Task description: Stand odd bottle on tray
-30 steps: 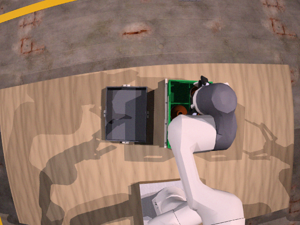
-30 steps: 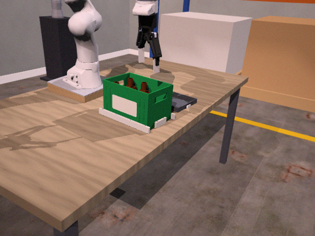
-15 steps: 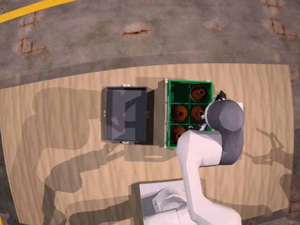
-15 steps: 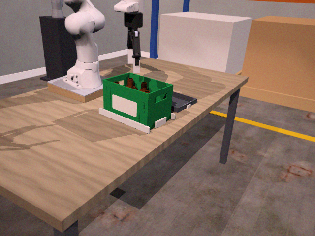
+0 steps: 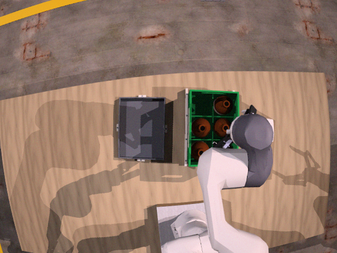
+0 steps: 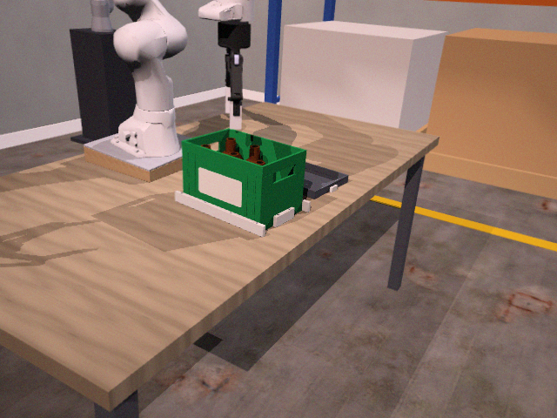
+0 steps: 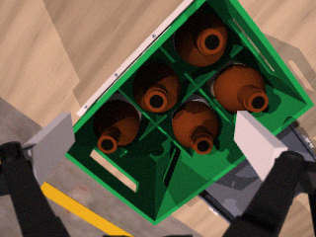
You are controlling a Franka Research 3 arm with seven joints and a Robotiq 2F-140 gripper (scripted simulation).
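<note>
The green crate lies 1 cm ahead of my hand, 5 cm to the left of it and 18 cm below it. The rest, counted from my hand: dark grey tray: 3 cm ahead, 32 cm to the left, 25 cm below; then brown bottle: 9 cm ahead, 1 cm to the right, 17 cm below.
</note>
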